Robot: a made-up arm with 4 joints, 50 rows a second.
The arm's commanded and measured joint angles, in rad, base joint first. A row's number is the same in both.
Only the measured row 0 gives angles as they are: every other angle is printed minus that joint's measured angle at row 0.
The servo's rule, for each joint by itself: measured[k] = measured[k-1] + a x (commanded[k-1-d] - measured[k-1]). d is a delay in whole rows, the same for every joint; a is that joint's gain. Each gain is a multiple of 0.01, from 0.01 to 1. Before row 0 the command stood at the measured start. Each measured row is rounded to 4 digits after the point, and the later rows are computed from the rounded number. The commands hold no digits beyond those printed.
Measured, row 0:
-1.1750 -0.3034 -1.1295 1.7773
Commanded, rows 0 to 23:
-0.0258 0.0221 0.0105 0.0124
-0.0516 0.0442 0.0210 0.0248
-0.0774 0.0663 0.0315 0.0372
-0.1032 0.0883 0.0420 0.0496
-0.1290 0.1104 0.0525 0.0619
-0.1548 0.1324 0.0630 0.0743
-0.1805 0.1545 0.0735 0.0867
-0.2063 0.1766 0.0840 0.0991
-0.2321 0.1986 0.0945 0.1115
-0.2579 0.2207 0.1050 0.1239
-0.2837 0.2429 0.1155 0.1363
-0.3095 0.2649 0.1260 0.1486
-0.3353 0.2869 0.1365 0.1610
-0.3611 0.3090 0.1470 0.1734
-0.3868 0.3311 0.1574 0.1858
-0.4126 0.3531 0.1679 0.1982
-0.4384 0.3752 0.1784 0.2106
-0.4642 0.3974 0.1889 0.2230
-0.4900 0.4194 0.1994 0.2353
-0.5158 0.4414 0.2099 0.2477
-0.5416 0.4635 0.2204 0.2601
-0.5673 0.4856 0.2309 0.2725
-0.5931 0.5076 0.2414 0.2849
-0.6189 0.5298 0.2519 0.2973
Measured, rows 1 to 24:
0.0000 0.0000 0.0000 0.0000
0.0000 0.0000 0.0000 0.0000
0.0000 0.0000 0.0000 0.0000
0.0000 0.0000 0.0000 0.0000
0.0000 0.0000 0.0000 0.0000
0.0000 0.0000 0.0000 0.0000
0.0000 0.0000 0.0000 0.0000
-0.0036 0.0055 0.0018 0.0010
-0.0103 0.0152 0.0051 0.0029
-0.0197 0.0280 0.0096 0.0056
-0.0314 0.0431 0.0151 0.0091
-0.0451 0.0599 0.0215 0.0133
-0.0605 0.0780 0.0286 0.0182
-0.0773 0.0971 0.0362 0.0237
-0.0954 0.1170 0.0443 0.0297
-0.1145 0.1374 0.0528 0.0362
-0.1346 0.1582 0.0617 0.0432
-0.1555 0.1794 0.0708 0.0506
-0.1771 0.2008 0.0802 0.0584
-0.1992 0.2223 0.0898 0.0666
-0.2219 0.2440 0.0995 0.0751
-0.2450 0.2658 0.1093 0.0840
-0.2685 0.2876 0.1193 0.0931
-0.2923 0.3095 0.1293 0.1025
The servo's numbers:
d 7
a 0.14 0.25 0.17 0.08

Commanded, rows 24 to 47:
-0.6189 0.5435 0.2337 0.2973
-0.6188 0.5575 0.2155 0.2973
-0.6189 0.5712 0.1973 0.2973
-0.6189 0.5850 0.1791 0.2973
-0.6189 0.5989 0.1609 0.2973
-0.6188 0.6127 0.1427 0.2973
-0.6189 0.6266 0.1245 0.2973
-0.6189 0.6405 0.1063 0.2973
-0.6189 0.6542 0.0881 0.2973
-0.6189 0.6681 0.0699 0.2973
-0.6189 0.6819 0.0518 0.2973
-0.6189 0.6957 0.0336 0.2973
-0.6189 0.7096 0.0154 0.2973
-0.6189 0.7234 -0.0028 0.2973
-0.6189 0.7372 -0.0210 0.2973
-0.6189 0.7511 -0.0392 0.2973
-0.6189 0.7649 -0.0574 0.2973
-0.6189 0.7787 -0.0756 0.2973
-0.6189 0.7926 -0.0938 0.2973
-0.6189 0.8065 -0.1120 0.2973
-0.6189 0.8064 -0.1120 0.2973
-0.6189 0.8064 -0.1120 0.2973
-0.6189 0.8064 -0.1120 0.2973
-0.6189 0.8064 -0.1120 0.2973
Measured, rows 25 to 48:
-0.3164 0.3315 0.1394 0.1121
-0.3407 0.3535 0.1496 0.1220
-0.3652 0.3755 0.1599 0.1321
-0.3899 0.3975 0.1702 0.1423
-0.4147 0.4195 0.1805 0.1527
-0.4397 0.4415 0.1909 0.1633
-0.4648 0.4636 0.2013 0.1740
-0.4864 0.4836 0.2068 0.1839
-0.5049 0.5021 0.2083 0.1930
-0.5209 0.5194 0.2064 0.2013
-0.5346 0.5358 0.2018 0.2090
-0.5464 0.5516 0.1948 0.2161
-0.5565 0.5669 0.1859 0.2226
-0.5652 0.5818 0.1755 0.2286
-0.5727 0.5965 0.1637 0.2341
-0.5792 0.6109 0.1508 0.2392
-0.5848 0.6252 0.1370 0.2438
-0.5896 0.6394 0.1225 0.2481
-0.5937 0.6535 0.1074 0.2520
-0.5972 0.6675 0.0918 0.2556
-0.6002 0.6815 0.0757 0.2589
-0.6028 0.6954 0.0593 0.2620
-0.6051 0.7093 0.0426 0.2648
-0.6070 0.7232 0.0256 0.2674

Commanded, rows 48 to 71:
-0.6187 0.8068 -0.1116 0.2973
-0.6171 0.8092 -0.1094 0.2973
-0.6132 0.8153 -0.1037 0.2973
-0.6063 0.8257 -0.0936 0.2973
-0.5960 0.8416 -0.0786 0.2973
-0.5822 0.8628 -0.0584 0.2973
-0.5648 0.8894 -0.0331 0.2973
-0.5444 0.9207 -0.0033 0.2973
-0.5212 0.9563 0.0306 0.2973
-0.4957 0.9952 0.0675 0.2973
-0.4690 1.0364 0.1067 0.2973
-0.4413 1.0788 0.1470 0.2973
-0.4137 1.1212 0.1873 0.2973
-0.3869 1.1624 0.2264 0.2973
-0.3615 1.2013 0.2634 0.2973
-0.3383 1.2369 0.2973 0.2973
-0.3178 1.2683 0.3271 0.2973
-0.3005 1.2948 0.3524 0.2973
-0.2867 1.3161 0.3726 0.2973
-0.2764 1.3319 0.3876 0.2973
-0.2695 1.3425 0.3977 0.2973
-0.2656 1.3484 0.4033 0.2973
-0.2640 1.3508 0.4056 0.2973
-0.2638 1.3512 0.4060 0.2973
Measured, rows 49 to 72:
-0.6087 0.7371 0.0084 0.2698
-0.6101 0.7510 -0.0090 0.2720
-0.6113 0.7649 -0.0265 0.2740
-0.6124 0.7753 -0.0410 0.2759
-0.6133 0.7831 -0.0531 0.2776
-0.6141 0.7889 -0.0631 0.2792
-0.6148 0.7933 -0.0714 0.2806
-0.6153 0.7967 -0.0782 0.2819
-0.6156 0.7998 -0.0835 0.2831
-0.6153 0.8037 -0.0869 0.2842
-0.6140 0.8092 -0.0880 0.2852
-0.6115 0.8173 -0.0864 0.2862
-0.6074 0.8287 -0.0816 0.2871
-0.6014 0.8439 -0.0734 0.2879
-0.5934 0.8631 -0.0615 0.2887
-0.5833 0.8864 -0.0458 0.2894
-0.5710 0.9136 -0.0265 0.2900
-0.5567 0.9443 -0.0039 0.2906
-0.5405 0.9779 0.0218 0.2911
-0.5227 1.0137 0.0499 0.2916
-0.5037 1.0509 0.0799 0.2921
-0.4838 1.0885 0.1111 0.2925
-0.4634 1.1256 0.1428 0.2929
-0.4430 1.1613 0.1741 0.2933

